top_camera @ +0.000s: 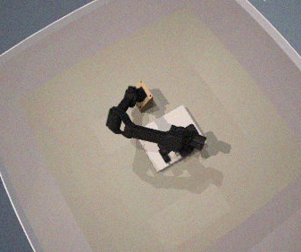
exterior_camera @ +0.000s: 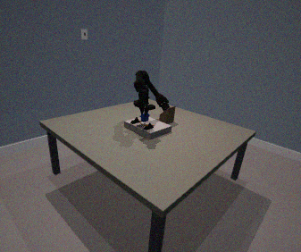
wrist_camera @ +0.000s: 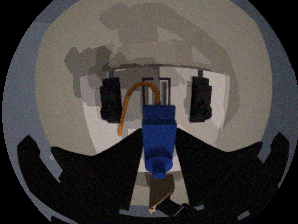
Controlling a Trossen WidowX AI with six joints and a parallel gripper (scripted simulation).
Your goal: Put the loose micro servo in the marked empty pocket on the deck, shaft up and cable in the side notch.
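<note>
My gripper tip is now 10 cm above the white deck and 9 cm past it.
</note>
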